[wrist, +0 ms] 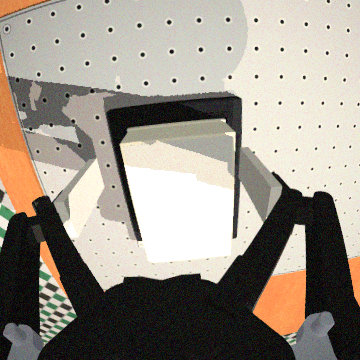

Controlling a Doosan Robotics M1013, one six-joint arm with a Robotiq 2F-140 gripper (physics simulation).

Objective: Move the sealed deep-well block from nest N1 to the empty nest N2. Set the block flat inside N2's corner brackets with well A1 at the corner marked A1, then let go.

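Frame: origin at the arm's base, x ahead, y left, z up, level; centimetres.
Seen in the pictures: gripper, fingertip midpoint: (168,167).
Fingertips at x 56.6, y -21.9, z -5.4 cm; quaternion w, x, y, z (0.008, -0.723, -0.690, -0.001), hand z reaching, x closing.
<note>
Pixels of each thing's top centre, then the offset from my fingertips to it. Level surfaces: height alone.
- sealed deep-well block, top centre: (184,209) dy +1.0, dx +2.6, dz +3.0 cm
- black nest, top centre: (182,186) dy +1.0, dx +2.6, dz -0.9 cm
- light perforated board, surface height: dz -2.3 cm
- orange surface, surface height: dz -3.6 cm
The sealed deep-well block (185,205) is a pale, nearly white box in the middle of the wrist view, its top washed out by light and its far side in shade. It sits in a black nest (170,109), whose dark rim shows along the far side and both long sides. My gripper (168,167) is open, with one finger pad to the left of the block and one to the right, and a gap on each side. Neither pad appears to touch the block. The well A1 mark and the other nest do not show in this view.
A light perforated board (300,75) lies under the nest. Shadows fall over its left part. An orange surface (282,295) borders the board at the left and lower right. A green, black and white checkered floor (52,295) shows at the lower left.
</note>
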